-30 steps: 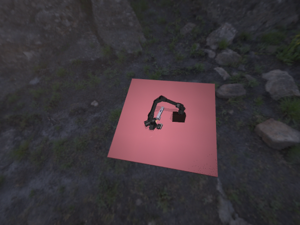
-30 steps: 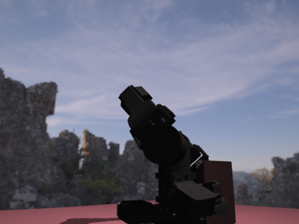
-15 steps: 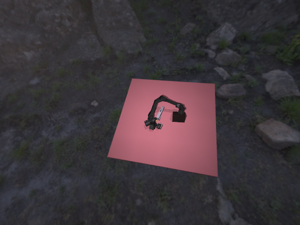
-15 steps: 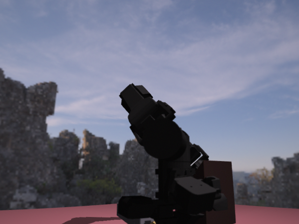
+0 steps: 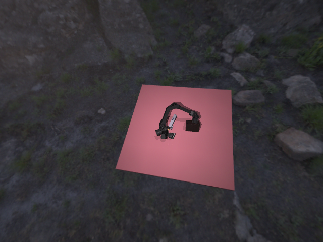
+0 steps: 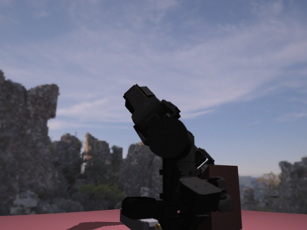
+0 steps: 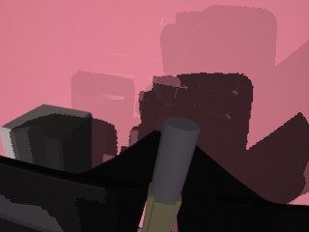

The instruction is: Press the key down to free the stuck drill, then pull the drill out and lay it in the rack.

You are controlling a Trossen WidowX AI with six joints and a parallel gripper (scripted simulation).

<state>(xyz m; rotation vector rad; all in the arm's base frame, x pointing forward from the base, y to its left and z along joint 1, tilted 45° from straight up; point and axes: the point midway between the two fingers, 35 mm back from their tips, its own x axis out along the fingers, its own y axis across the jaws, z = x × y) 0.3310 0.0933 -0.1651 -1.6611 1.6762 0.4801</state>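
The drill lies 4 cm to the right of my gripper tip, 4 cm above it and 1 cm behind it. The rest, counted from my gripper tip: small dark key (22 cm to the right, 5 cm behind, 3 cm above); grey block (20 cm to the right, 5 cm behind, 2 cm above); dark rack (8 cm behind, 2 cm to the right, 1 cm below).
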